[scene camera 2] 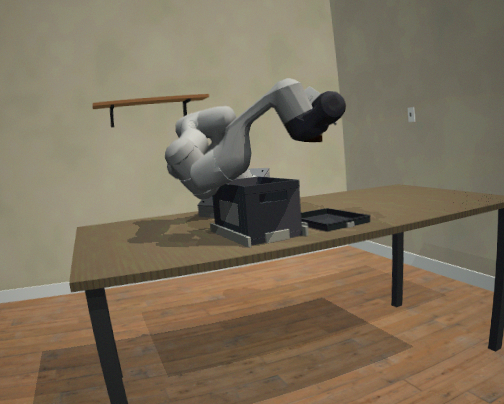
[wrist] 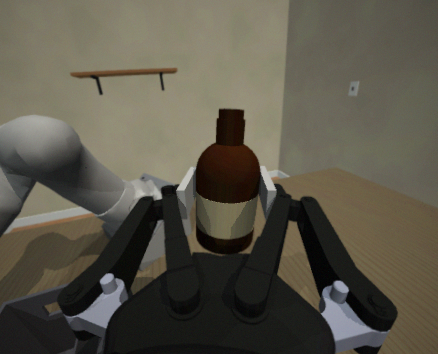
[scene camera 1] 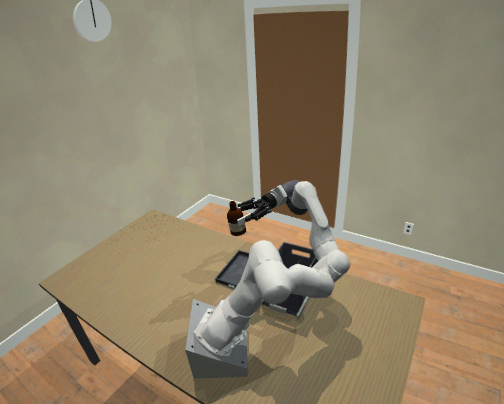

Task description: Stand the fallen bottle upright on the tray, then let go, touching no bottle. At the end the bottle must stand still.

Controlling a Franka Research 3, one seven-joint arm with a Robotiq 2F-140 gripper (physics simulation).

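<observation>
A brown bottle with a pale label (scene camera 1: 237, 226) (wrist: 226, 217) is held in the air, neck up and close to upright. In scene camera 2 a small brown part of the bottle (scene camera 2: 316, 139) shows below the dark wrist. My gripper (scene camera 1: 241, 214) (wrist: 227, 177) is shut on the bottle, one pad on each side of its body, just above and at the label. The fingers are hidden in scene camera 2. The low black tray (scene camera 1: 234, 269) (scene camera 2: 327, 219) lies flat on the table, well below the bottle. The bottle touches neither tray nor table.
A tall dark crate (scene camera 1: 301, 247) (scene camera 2: 275, 215) (wrist: 30, 320) stands beside the tray, with pale low brackets (scene camera 2: 277, 236) around its foot. The arm reaches over the crate. The robot's base (scene camera 1: 217, 362) stands on the table (scene camera 1: 150, 265) (scene camera 2: 165, 250).
</observation>
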